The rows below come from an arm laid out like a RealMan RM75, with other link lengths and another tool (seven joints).
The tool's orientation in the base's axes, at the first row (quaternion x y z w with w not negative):
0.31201 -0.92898 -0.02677 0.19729
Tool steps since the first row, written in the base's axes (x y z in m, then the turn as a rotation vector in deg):
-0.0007 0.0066 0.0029 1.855 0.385 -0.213
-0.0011 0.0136 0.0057 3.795 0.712 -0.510
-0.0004 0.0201 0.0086 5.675 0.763 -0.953
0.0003 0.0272 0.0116 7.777 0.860 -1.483
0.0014 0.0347 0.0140 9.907 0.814 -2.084
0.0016 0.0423 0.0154 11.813 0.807 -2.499
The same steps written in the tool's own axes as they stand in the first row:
-0.0024 0.0062 -0.0029 -1.651 -0.783 -0.543
-0.0052 0.0125 -0.0058 -3.359 -1.676 -1.037
-0.0086 0.0179 -0.0092 -4.912 -2.781 -1.354
-0.0122 0.0237 -0.0128 -6.684 -3.991 -1.678
-0.0166 0.0295 -0.0160 -8.416 -5.344 -1.938
-0.0207 0.0358 -0.0179 -9.944 -6.507 -2.286

